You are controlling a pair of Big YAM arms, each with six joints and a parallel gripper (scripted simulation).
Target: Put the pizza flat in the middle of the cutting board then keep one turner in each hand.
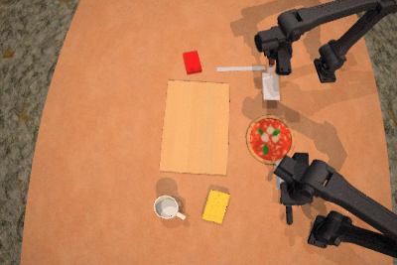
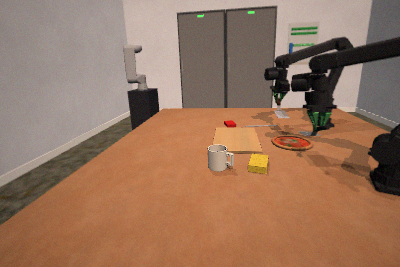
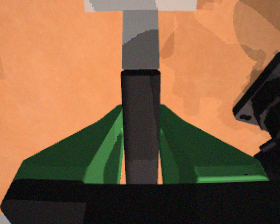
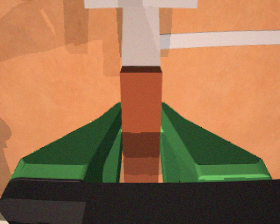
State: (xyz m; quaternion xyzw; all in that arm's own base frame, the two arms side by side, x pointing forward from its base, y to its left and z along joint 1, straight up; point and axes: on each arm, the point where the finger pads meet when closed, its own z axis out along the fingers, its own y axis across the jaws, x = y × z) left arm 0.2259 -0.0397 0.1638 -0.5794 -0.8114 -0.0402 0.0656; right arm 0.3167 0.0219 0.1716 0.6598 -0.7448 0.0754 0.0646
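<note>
Now: the thin grey strip 90 mm ahead of my right hand, 30 mm to the right of it and 170 mm below it. From my right hand the other things lie so: wooden cutting board: 240 mm ahead, 250 mm to the left, 160 mm below; pizza: 50 mm behind, 260 mm to the left, 170 mm below; brown-handled turner: 30 mm to the left, 20 mm below.
</note>
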